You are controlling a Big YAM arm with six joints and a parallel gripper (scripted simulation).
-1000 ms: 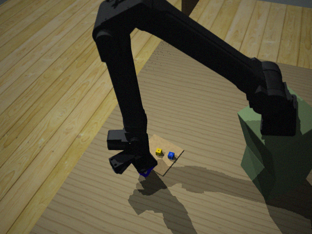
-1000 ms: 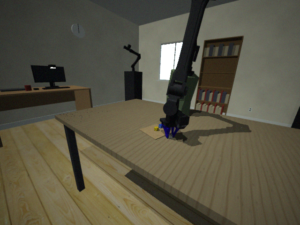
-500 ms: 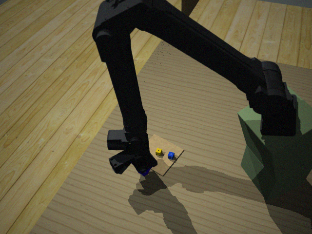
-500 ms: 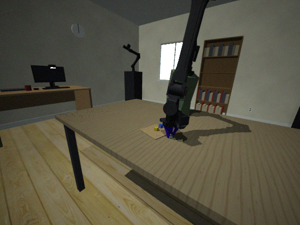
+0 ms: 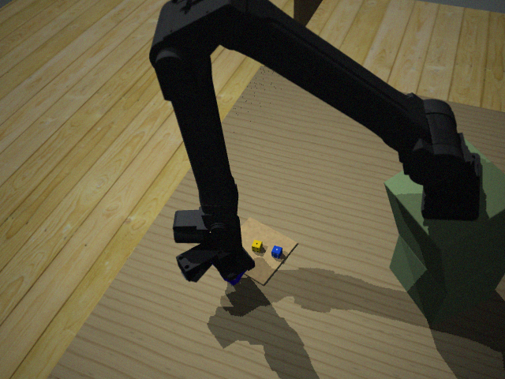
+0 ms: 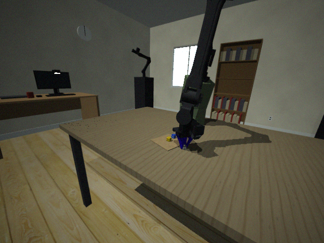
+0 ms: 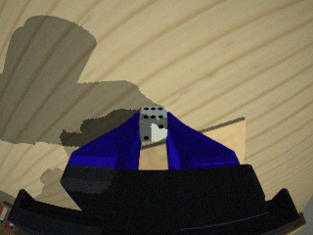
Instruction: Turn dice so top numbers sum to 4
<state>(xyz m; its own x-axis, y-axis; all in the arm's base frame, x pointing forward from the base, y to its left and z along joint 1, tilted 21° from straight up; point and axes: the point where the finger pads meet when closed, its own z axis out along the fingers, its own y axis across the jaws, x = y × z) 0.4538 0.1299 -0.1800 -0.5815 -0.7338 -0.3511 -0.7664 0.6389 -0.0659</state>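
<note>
The white die is right at my hand. The rest, counted from my hand: tan mat 2 cm behind, 10 cm to the right, 1 cm below; then blue die 7 cm behind, 9 cm to the right; then yellow die 2 cm behind, 10 cm to the right.
</note>
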